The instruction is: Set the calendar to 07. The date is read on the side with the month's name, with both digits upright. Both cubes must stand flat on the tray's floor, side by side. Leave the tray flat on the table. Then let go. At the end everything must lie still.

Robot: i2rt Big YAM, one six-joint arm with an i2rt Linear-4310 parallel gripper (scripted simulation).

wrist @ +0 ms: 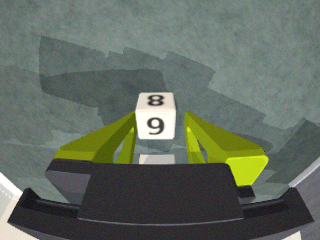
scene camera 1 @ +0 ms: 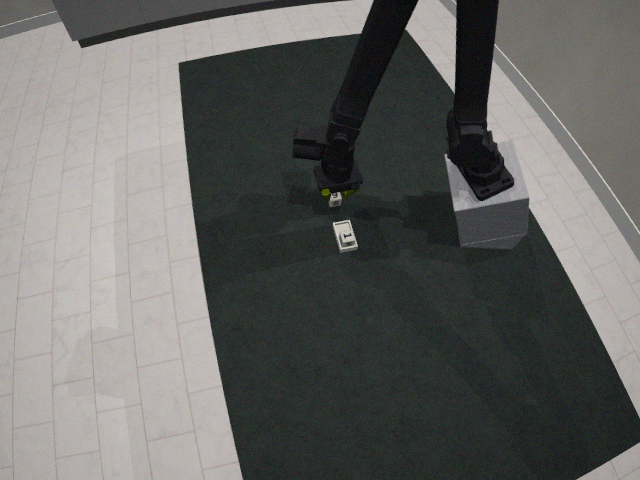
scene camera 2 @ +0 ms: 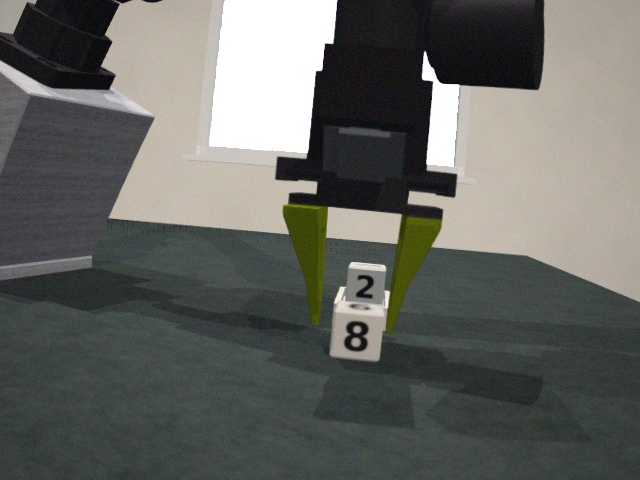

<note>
In view: the gripper [scene camera 2: 351, 327] and a white digit cube [scene camera 2: 357, 328].
The gripper also shows in the wrist view [wrist: 160, 117] and in scene camera 1 [scene camera 1: 336, 198].
</note>
